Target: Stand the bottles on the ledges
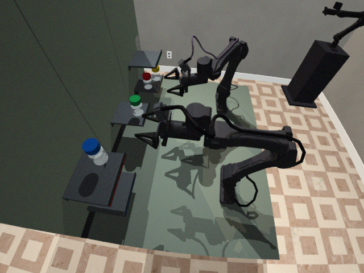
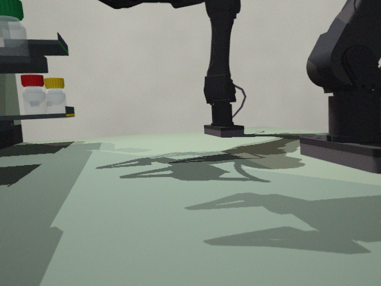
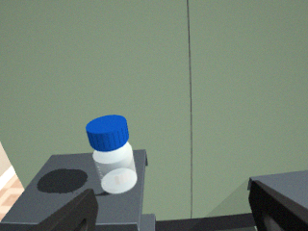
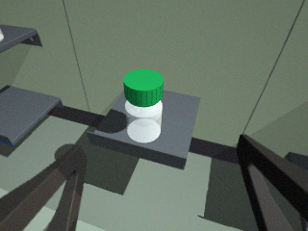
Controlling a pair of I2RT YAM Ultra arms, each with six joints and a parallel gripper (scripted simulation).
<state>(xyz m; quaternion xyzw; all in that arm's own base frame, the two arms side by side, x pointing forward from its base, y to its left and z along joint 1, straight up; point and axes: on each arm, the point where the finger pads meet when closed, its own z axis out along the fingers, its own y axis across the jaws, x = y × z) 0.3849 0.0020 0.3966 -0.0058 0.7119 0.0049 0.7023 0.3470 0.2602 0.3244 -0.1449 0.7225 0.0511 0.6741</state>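
Right now the green-capped bottle is 15 cm ahead of my right hand, 11 cm below it and 6 cm to the left of it. Also, from my right hand: blue-capped bottle 40 cm to the left, 20 cm ahead, 1 cm below; then red-capped bottle 28 cm to the right, 20 cm below, 18 cm ahead; then yellow-capped bottle 38 cm to the right, 20 cm below, 14 cm ahead.
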